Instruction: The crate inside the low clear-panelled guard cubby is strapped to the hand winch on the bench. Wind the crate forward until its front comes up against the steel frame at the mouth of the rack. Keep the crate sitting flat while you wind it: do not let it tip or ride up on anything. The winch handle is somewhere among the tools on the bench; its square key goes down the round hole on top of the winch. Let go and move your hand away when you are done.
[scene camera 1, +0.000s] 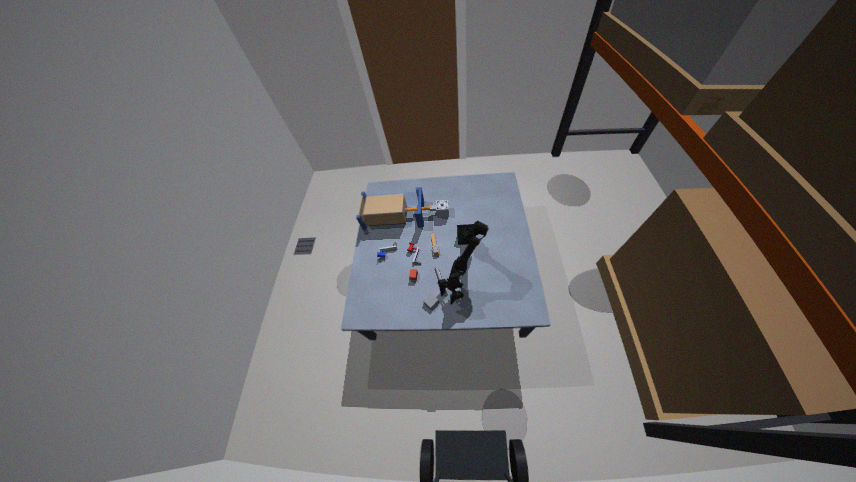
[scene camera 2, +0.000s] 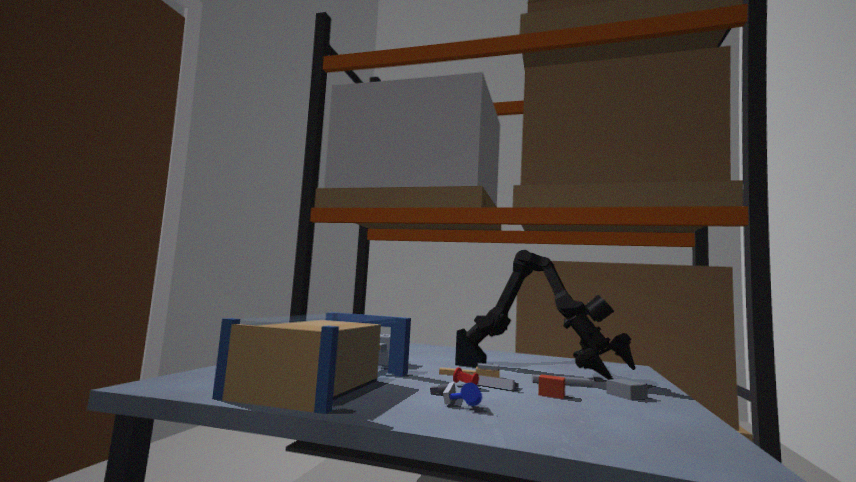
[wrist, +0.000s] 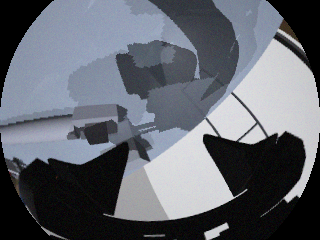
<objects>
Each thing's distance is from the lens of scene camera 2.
my gripper (scene camera 2: 623, 374): 147 cm
guard cubby (scene camera 2: 308, 362): 95 cm
</objects>
